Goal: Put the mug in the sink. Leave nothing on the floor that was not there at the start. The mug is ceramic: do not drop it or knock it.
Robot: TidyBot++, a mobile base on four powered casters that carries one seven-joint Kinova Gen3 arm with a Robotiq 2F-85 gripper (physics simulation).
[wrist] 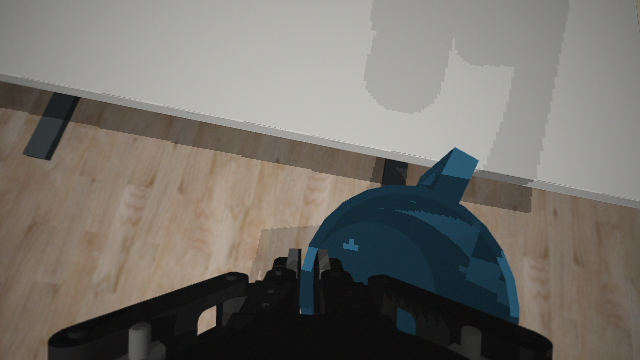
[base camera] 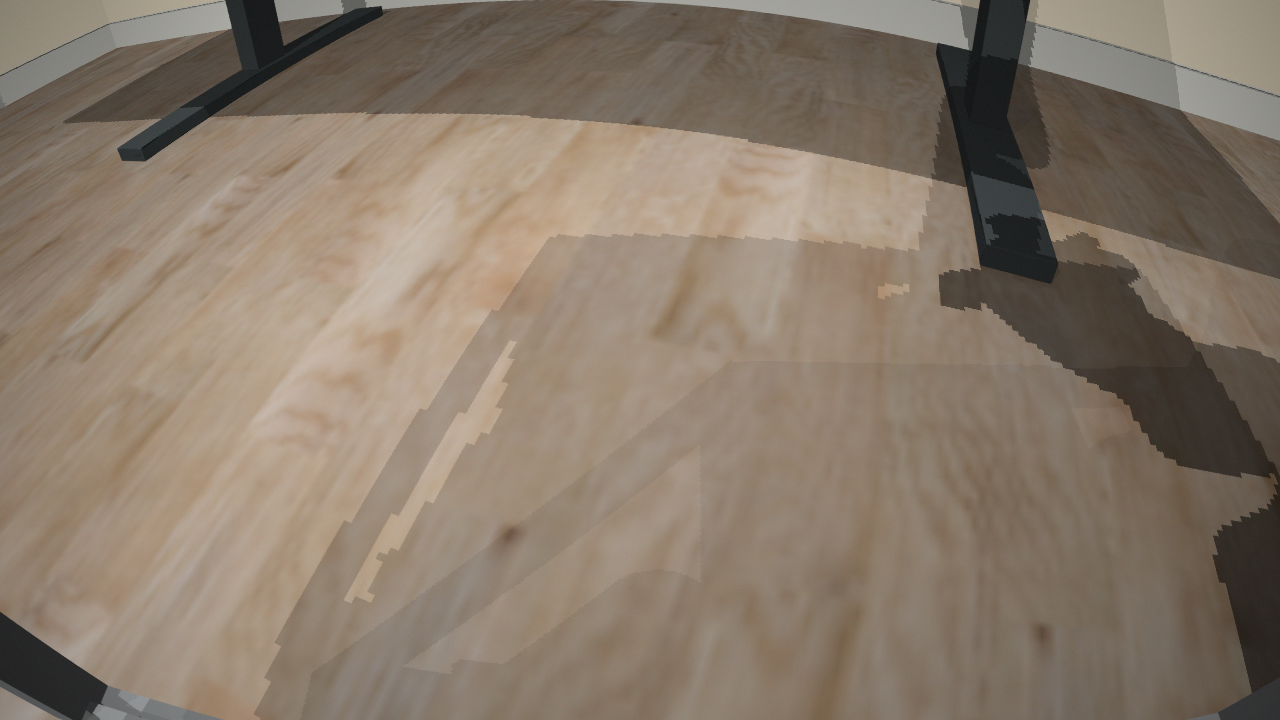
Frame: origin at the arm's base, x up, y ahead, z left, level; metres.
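Seen in the pictures: gripper, fingertip midpoint: (wrist: 307, 266).
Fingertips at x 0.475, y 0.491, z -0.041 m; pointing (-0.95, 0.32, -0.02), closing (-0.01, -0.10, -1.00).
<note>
Offsets run from my fingertips to a thing's top centre. "*": to the spot under its first point. Level surfaces: height alone.
A blue mug @[dx +0.047, dy -0.001, dz -0.050 m] (wrist: 390, 250) hangs in my gripper (wrist: 307, 266) in the wrist view. The gripper is shut on the mug's wall at its left side, one finger inside and one outside. The mug's opening faces the camera and its handle points up and to the right in the view. The mug is over the floor, beside the edge of a white table top; its handle overlaps that edge in the view. Part of the mug is hidden behind the gripper. The sink does not show in either view.
The white table top @[dx -0.151 m] (wrist: 200, 60) fills the upper part of the wrist view. Its dark feet (base camera: 1011, 214) @[* dx -0.850, dy +0.577, dz +0.831 m] (base camera: 205, 107) stand on the wooden floor @[dx -0.871 m] (base camera: 268, 313), at the right and left of the base view. A wall with a pale skirting board runs behind them.
</note>
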